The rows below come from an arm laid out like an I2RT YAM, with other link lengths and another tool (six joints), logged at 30 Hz.
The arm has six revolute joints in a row. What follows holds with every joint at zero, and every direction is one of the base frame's. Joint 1 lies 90.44 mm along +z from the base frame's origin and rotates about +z. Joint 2 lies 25.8 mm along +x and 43.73 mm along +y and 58.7 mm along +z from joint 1 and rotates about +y. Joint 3 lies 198 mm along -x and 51.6 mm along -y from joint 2 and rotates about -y. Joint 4 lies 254.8 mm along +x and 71.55 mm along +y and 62.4 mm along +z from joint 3 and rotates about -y. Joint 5 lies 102.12 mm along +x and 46.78 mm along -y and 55.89 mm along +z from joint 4 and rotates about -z. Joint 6 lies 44.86 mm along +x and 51.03 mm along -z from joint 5 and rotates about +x. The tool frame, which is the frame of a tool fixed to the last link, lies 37 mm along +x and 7 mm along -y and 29 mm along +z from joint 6; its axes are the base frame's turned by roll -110.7, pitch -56.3 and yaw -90 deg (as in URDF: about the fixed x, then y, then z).
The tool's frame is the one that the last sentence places.
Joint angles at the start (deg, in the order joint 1, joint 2, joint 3, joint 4, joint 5, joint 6):
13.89 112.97 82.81 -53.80 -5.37 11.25
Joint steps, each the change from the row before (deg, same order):
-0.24 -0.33 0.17 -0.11 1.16 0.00
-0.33 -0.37 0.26 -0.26 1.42 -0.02
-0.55 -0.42 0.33 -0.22 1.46 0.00
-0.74 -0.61 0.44 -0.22 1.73 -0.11
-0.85 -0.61 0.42 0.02 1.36 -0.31
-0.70 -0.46 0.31 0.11 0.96 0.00
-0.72 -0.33 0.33 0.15 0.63 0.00
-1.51 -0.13 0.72 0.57 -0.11 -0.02
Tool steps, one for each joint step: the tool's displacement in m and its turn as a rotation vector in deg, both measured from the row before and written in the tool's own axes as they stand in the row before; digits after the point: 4 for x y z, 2 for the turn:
0.0030 0.0024 -0.0026 -0.55 0.98 0.59
0.0037 0.0033 -0.0030 -0.76 1.12 0.73
0.0053 0.0044 -0.0034 -0.69 1.19 1.01
0.0072 0.0056 -0.0048 -0.71 1.54 1.24
0.0079 0.0054 -0.0047 -0.33 1.47 1.14
0.0065 0.0043 -0.0034 -0.17 1.02 1.16
0.0063 0.0038 -0.0026 0.00 0.75 1.08
0.0117 0.0053 -0.0023 0.80 0.47 1.82

